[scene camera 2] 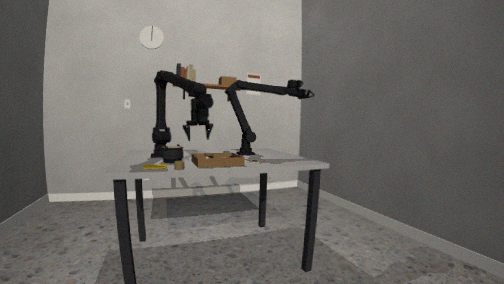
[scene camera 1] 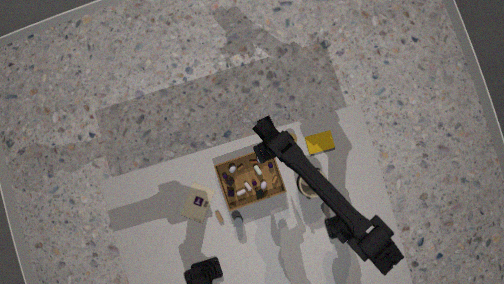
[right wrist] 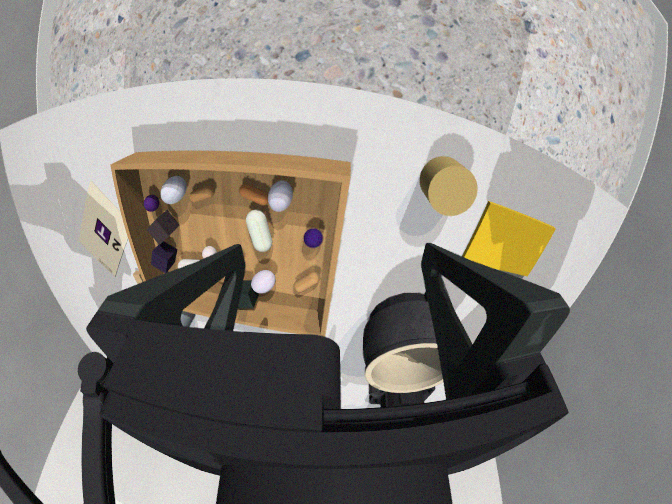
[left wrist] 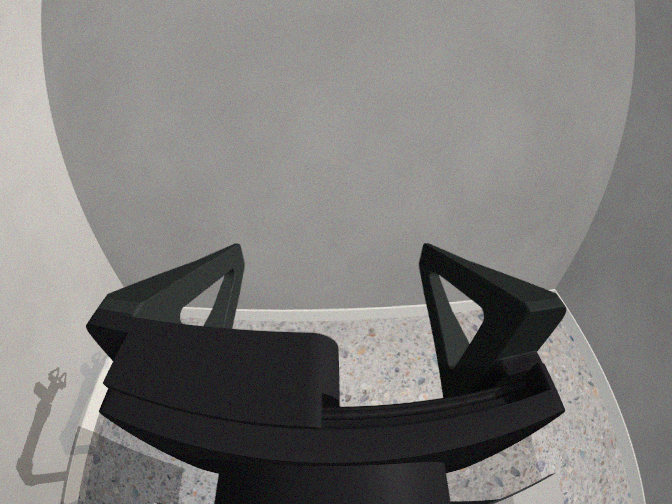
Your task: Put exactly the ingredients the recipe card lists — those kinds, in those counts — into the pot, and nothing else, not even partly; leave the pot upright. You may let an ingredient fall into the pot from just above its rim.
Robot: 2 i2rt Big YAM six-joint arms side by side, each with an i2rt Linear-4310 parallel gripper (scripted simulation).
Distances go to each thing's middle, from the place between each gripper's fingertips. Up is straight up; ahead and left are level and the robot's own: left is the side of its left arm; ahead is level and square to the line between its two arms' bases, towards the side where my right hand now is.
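Scene:
The wooden crate (scene camera 1: 247, 174) is 12 cm to the left of my right hand, 9 cm behind it and 13 cm below it. Counting from that same right hand, I find the dark pot (right wrist: 396, 324) 13 cm to the right, 20 cm behind and 9 cm below, while the yellow block (right wrist: 504, 239) is 21 cm to the right, 4 cm behind and 14 cm below. The brass cylinder (right wrist: 451, 189) is 1 cm ahead of my right hand, 10 cm to the right of it and 13 cm below it. Going by their middles, the dark pot is nearer to my right hand than to my left hand, and the wooden crate is nearer to my right hand than to my left hand.
The recipe card (scene camera 1: 199, 198) has my left hand a good way short of it, well to the left of it and well above it. Measured from my left hand, the dark pot is 1100 mm to the right, 180 mm ahead and 430 mm below, and the wooden crate is 860 mm to the right, 290 mm ahead and 460 mm below. The brass cylinder is 390 mm ahead of my left hand, 1070 mm to the right of it and 460 mm below it.

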